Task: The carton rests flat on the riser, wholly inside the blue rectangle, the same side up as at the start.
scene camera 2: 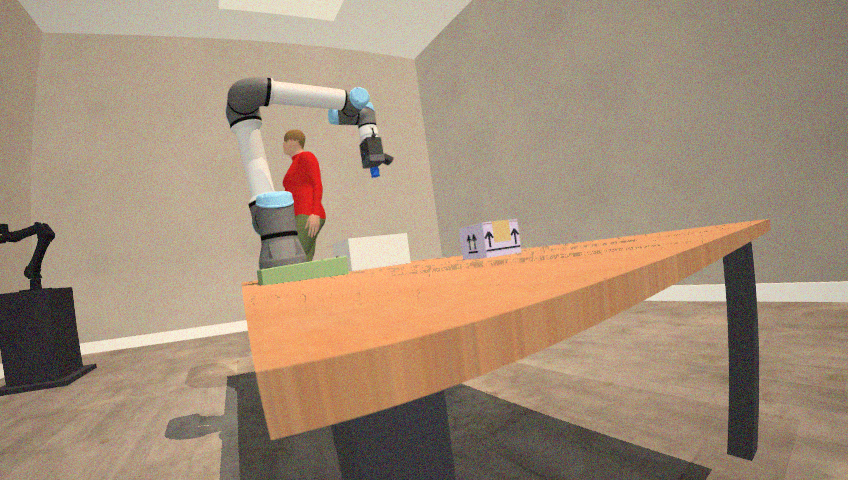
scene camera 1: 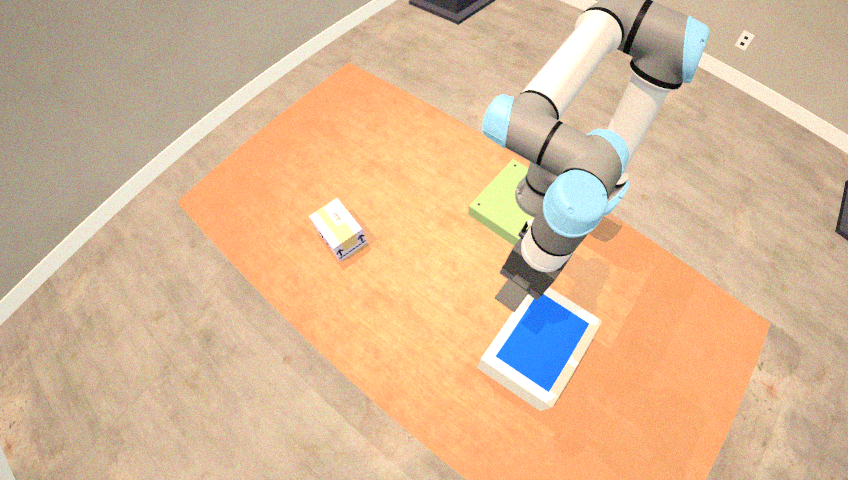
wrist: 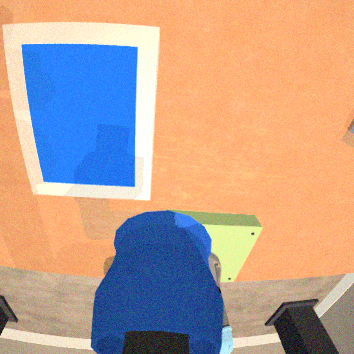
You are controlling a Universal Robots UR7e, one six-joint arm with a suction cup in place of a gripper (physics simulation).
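Seen in the pictures: hand, tool point: (scene camera 2: 375, 176) (wrist: 162, 248); arm's base, link origin: (scene camera 2: 283, 266) (scene camera 1: 539, 197).
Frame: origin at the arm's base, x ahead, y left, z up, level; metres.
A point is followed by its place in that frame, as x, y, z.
The white carton (scene camera 1: 338, 226) {0.472, -0.373, 0.038} (scene camera 2: 501, 239) {0.453, -0.458, -0.008} with a yellow band lies flat on the orange table, its printed arrows pointing up. It is well away from the riser, and a sliver of the carton (wrist: 352, 128) {0.441, -0.316, -0.041} shows at the right edge of the wrist view. The white riser (scene camera 1: 516, 385) {0.504, 0.265, 0.054} (scene camera 2: 379, 252) {0.381, 0.151, 0.010} (wrist: 148, 100) {0.421, 0.162, 0.074} stands on the table. The blue rectangle (scene camera 1: 550, 347) {0.385, 0.275, 0.074} (wrist: 90, 90) {0.424, 0.239, 0.074} on its top is bare. My gripper (scene camera 2: 374, 171) (wrist: 164, 220), a blue suction cup, is open and holds nothing, high above the table near the riser. The wrist housing hides the cup in scene camera 1.
The green base plate (scene camera 1: 496, 199) {0.093, -0.096, 0.003} (scene camera 2: 303, 271) {0.036, -0.149, -0.023} (wrist: 235, 247) {0.086, -0.098, 0.003} under the arm stands on the table (scene camera 1: 404, 249) {0.377, -0.213, -0.046} between carton and riser, towards the back edge. A person in red (scene camera 2: 306, 181) stands beyond the table. A second black arm (scene camera 2: 36, 255) stands on a dark pedestal (scene camera 2: 38, 333).
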